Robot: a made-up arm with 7 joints.
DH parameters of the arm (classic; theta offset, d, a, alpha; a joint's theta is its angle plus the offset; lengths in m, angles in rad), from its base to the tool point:
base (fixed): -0.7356 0 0.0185 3.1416
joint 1: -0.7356 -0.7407 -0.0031 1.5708
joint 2: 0 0.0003 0.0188 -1.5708
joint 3: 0 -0.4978 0.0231 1.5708
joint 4: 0 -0.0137 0.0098 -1.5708
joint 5: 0 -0.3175 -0.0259 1.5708
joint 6: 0 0.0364 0.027 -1.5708
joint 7: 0.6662 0 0.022 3.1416
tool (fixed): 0.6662 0.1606 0 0
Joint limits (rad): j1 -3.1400..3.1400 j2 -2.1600..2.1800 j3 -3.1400..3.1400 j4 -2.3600..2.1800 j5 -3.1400..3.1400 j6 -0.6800..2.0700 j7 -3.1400..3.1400
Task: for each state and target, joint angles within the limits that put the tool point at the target. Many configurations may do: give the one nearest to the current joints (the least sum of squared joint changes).
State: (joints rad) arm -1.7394 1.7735 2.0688 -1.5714 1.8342 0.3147 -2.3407
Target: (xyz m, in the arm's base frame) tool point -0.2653 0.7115 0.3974
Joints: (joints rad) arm -1.4820 1.7983 2.1505 -1.1156 1.7807 0.1994 -2.3507
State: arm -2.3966 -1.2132 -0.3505 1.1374 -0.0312 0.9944 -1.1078
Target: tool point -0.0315 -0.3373 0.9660
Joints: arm -2.2147 -1.4585 -0.7590 1.8972 -0.0859 1.2106 -1.1112
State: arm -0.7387 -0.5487 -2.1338 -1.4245 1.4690 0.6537 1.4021
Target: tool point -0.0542 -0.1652 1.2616
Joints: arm -0.4854 -1.0306 -2.5081 -1.9281 1.6317 0.9661 1.3526
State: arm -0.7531 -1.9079 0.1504 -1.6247 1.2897 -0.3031 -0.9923
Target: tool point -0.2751 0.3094 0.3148
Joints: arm -0.1014 -2.0221 0.7450 -1.8133 1.2364 -0.5014 -1.0012
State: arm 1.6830 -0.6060 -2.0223 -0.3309 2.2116 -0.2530 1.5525
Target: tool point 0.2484 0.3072 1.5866
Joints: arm 1.6807 -0.2243 -2.0039 0.2921 2.2563 -0.6800 1.6218
